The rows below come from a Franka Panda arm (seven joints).
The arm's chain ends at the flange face. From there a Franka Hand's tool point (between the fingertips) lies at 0.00 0.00 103.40 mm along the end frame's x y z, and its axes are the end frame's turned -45 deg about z.
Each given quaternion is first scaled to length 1.
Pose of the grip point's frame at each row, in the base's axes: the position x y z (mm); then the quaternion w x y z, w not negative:
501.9 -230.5 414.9 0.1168 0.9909 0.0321 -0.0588
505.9 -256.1 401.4 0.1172 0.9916 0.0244 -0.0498
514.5 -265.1 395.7 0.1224 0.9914 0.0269 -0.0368
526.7 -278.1 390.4 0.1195 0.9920 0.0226 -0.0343
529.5 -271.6 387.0 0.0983 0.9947 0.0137 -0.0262
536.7 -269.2 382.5 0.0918 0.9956 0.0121 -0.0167
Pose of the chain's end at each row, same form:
513.2 -206.2 514.8 0.1304 0.9278 -0.3495 -0.0096
515.5 -231.8 501.4 0.1273 0.9254 -0.3569 -0.0012
521.4 -239.8 495.7 0.1272 0.9263 -0.3546 0.0128
533.2 -253.4 490.6 0.1235 0.9251 -0.3587 0.0140
534.6 -251.3 488.3 0.1008 0.9242 -0.3680 0.0134
539.9 -250.3 484.1 0.0912 0.9244 -0.3698 0.0197

